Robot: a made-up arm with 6 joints.
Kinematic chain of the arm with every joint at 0, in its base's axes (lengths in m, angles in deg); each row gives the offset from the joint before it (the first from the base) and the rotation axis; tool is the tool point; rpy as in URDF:
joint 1: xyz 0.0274 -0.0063 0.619 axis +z
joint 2: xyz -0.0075 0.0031 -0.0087 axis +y
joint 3: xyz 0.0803 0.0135 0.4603 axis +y
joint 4: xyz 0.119 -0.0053 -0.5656 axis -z
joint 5: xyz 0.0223 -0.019 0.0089 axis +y
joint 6: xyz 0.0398 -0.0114 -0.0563 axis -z
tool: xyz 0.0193 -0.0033 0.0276 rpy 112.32 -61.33 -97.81
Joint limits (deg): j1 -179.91..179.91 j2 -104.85..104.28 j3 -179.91..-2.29 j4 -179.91..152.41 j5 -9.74..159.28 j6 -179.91..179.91
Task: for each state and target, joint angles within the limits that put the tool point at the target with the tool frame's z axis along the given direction. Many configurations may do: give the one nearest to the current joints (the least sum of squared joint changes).
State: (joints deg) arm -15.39 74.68 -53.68 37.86 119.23 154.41
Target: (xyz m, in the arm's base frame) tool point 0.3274 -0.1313 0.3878 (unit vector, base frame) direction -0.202 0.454 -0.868
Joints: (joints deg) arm -21.10 30.48 -23.67 26.20 101.87 179.91
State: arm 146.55 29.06 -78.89 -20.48 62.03 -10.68
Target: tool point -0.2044 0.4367 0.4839 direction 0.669 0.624 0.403
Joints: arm 116.48 14.71 -31.29 -42.61 67.59 -53.18
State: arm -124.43 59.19 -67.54 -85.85 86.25 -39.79
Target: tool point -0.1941 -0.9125 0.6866 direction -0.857 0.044 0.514
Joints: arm -104.75 38.96 -94.40 -48.30 63.02 -62.81
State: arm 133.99 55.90 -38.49 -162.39 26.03 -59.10
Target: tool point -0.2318 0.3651 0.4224 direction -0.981 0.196 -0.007
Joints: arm 118.41 25.89 -38.01 -157.39 8.84 -63.00
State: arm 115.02 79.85 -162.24 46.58 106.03 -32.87
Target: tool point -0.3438 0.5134 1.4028 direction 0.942 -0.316 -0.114
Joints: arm 125.70 37.40 -178.06 21.02 151.53 -8.49
